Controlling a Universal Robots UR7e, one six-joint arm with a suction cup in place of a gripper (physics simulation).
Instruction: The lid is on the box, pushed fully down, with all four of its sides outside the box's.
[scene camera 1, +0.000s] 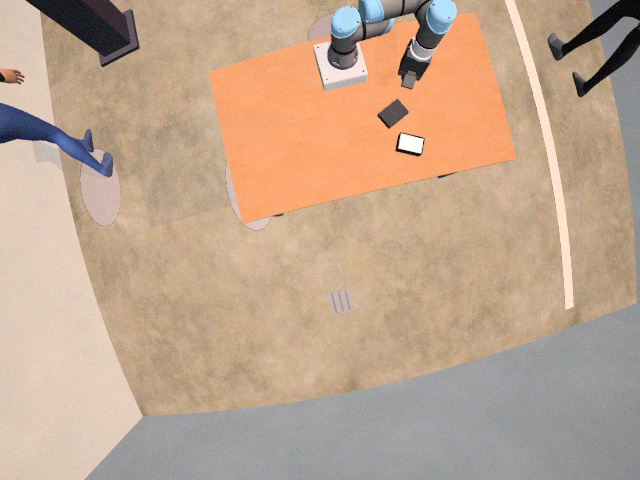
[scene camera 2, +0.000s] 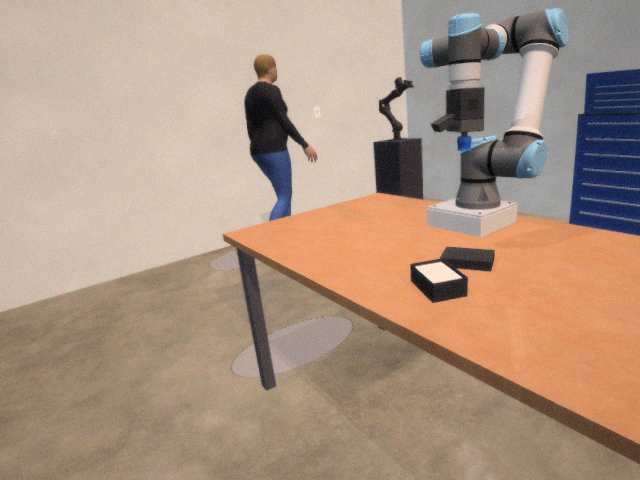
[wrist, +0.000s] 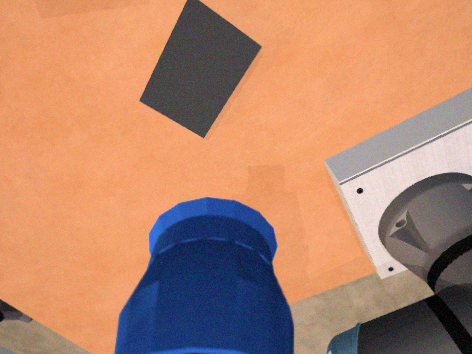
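Pixels of known places: hand at its tool point: (scene camera 2: 464, 149) (wrist: 213, 250); arm's base at its link origin: (scene camera 1: 342, 56) (scene camera 2: 477, 204) (wrist: 430, 217).
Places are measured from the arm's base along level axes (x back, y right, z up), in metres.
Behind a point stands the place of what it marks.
The box (scene camera 1: 410, 144) @[x -0.511, y -0.199, z -0.030 m] (scene camera 2: 438, 281) @[x -0.542, y -0.231, z -0.031 m] is black with a white inside or content showing at its open top. It stands on the table. The black lid (scene camera 1: 393, 113) @[x -0.335, y -0.168, z -0.043 m] (scene camera 2: 468, 257) @[x -0.353, y -0.187, z -0.043 m] (wrist: 201, 69) @[x -0.333, y -0.164, z -0.043 m] lies flat on the table beside the box, on the side toward the robot base, turned at a different angle from it. My gripper, a blue suction cup (scene camera 2: 464, 143) (wrist: 212, 220), hangs high above the table, off to one side of the lid, with nothing on it. In scene camera 1 the cup is mostly hidden under the wrist housing.
The orange table (scene camera 1: 310, 139) @[x -0.343, y 0.268, z -0.069 m] (scene camera 2: 330, 248) @[x -0.489, y 0.229, z -0.070 m] carries the robot's pale base block (scene camera 1: 345, 80) @[x -0.121, y 0.022, z -0.014 m] (scene camera 2: 454, 222) @[x -0.123, y 0.011, z -0.037 m] (wrist: 400, 145) @[x -0.124, y 0.000, z -0.020 m]. A person (scene camera 2: 266, 113) stands beyond the table by the wall. A small black arm on a dark pedestal (scene camera 2: 398, 165) and a blue cabinet (scene camera 2: 604, 170) stand behind.
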